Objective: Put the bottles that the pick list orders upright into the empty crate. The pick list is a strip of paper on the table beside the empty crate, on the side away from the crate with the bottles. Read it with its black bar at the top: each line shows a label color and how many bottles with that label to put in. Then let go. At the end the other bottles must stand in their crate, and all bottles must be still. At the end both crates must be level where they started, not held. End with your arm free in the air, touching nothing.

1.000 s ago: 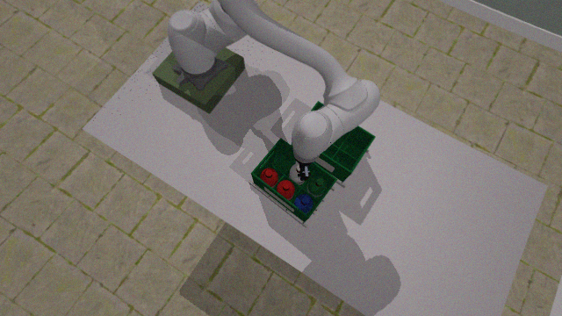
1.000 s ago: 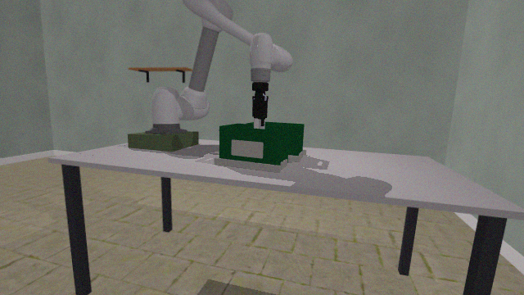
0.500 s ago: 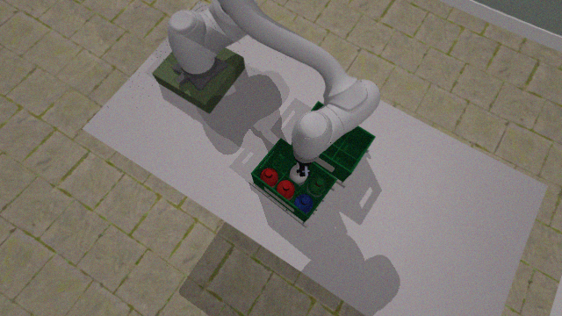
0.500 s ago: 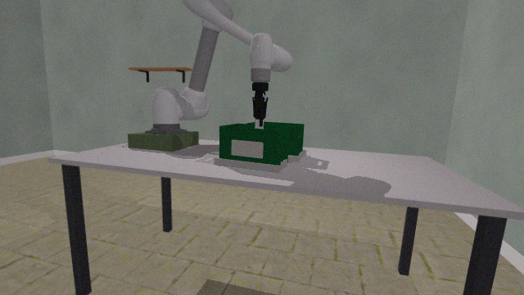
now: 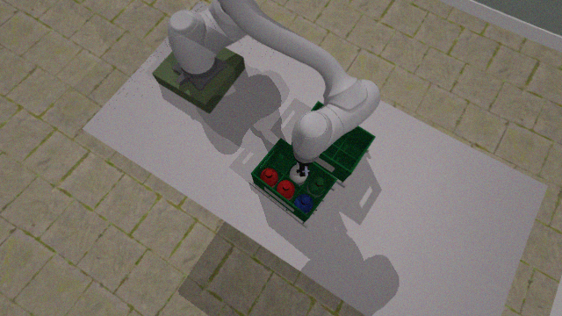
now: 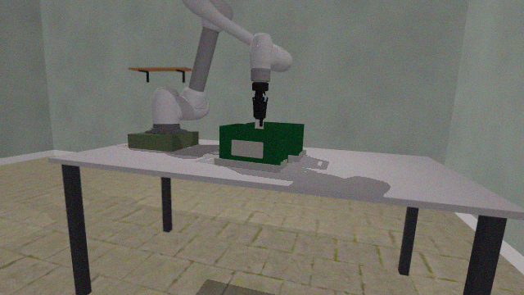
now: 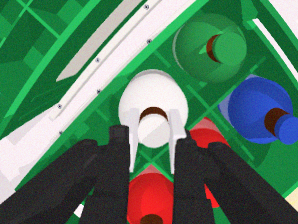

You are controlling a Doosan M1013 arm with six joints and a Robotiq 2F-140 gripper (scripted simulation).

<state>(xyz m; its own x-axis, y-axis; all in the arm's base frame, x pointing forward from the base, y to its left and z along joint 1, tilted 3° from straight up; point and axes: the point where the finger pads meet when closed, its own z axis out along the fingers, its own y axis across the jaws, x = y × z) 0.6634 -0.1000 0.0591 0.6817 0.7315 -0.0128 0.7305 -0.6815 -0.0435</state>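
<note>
My gripper is now 8 cm above the white-capped bottle. The rest, counted from my hand: green-capped bottle: 9 cm below, 9 cm ahead, 1 cm to the left; then pick list: 34 cm to the left, 17 cm below, 3 cm ahead; then blue bottle: 9 cm below, 9 cm ahead, 8 cm to the right.
</note>
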